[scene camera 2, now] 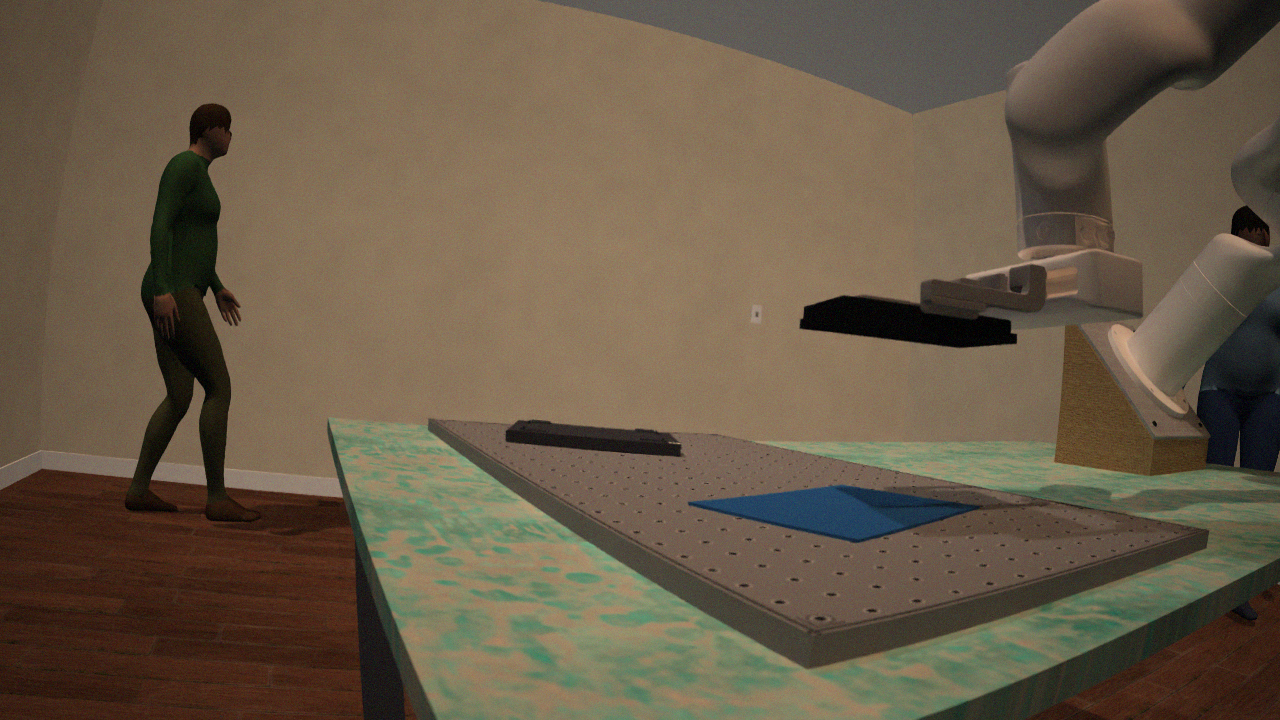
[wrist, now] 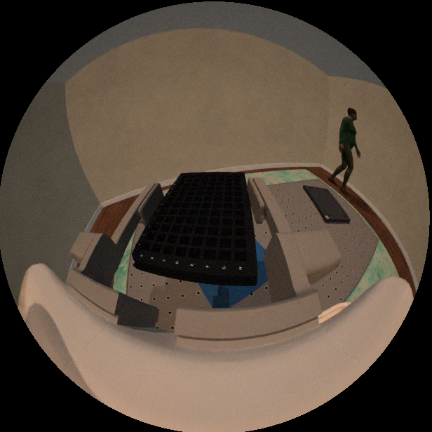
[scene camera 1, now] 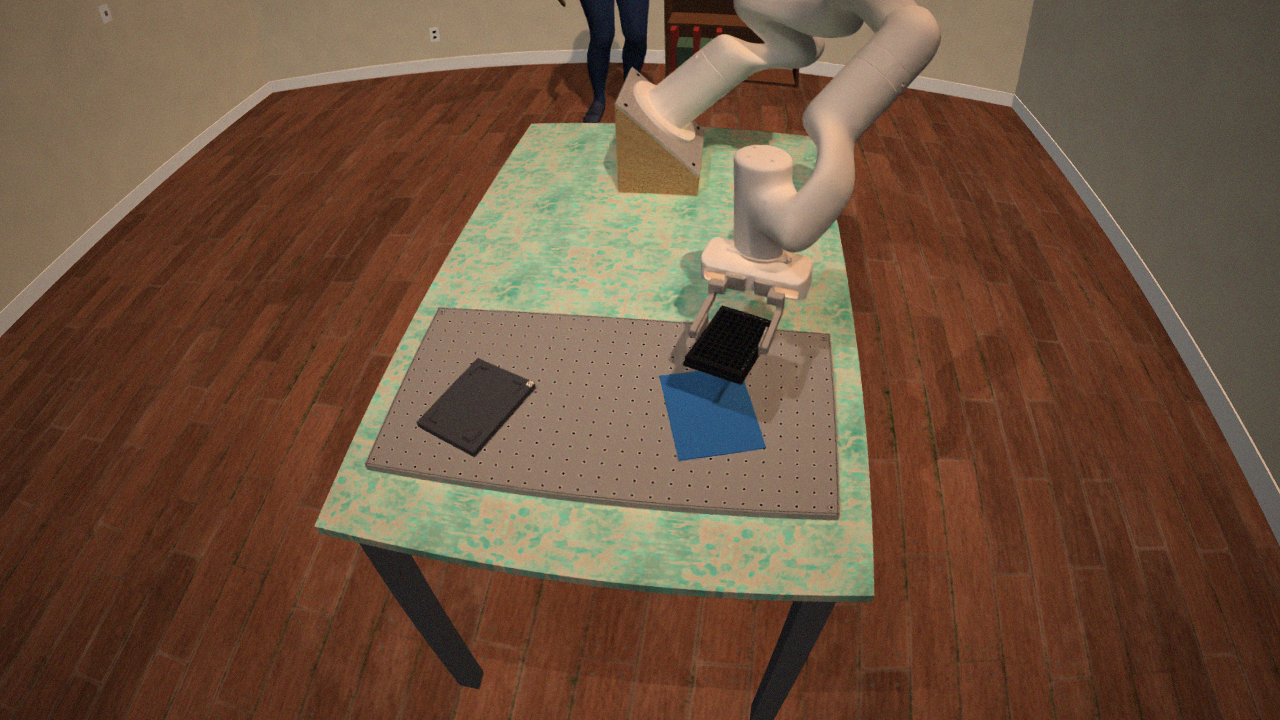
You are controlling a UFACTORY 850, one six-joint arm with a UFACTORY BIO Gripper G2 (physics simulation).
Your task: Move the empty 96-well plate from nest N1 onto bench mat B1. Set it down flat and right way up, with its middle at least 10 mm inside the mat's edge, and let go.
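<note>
My gripper (scene camera 1: 731, 338) (wrist: 202, 202) is shut on the black 96-well plate (scene camera 1: 729, 343) (scene camera 2: 881, 320) (wrist: 200, 220), one finger on each long side. The plate is right way up, about level, and hangs well above the board. Blue bench mat B1 (scene camera 1: 713, 425) (scene camera 2: 832, 513) (wrist: 260, 272) lies flat on the board; in scene camera 1 the plate overlaps its back edge, and a shadow falls on the mat. The dark nest N1 (scene camera 1: 477, 405) (scene camera 2: 590, 437) (wrist: 326, 204) stands at the left of the board in scene camera 1, with no plate in it.
The grey perforated board (scene camera 1: 590, 429) (scene camera 2: 716, 573) (wrist: 295, 200) lies on the green-patterned table (scene camera 1: 572, 223) (scene camera 2: 501, 617). The arm's wedge-shaped base (scene camera 1: 657, 156) (scene camera 2: 1109, 420) stands at the table's far end. One person (scene camera 2: 186, 223) (wrist: 347, 135) in green and another (scene camera 1: 615, 35) in blue stand off the table.
</note>
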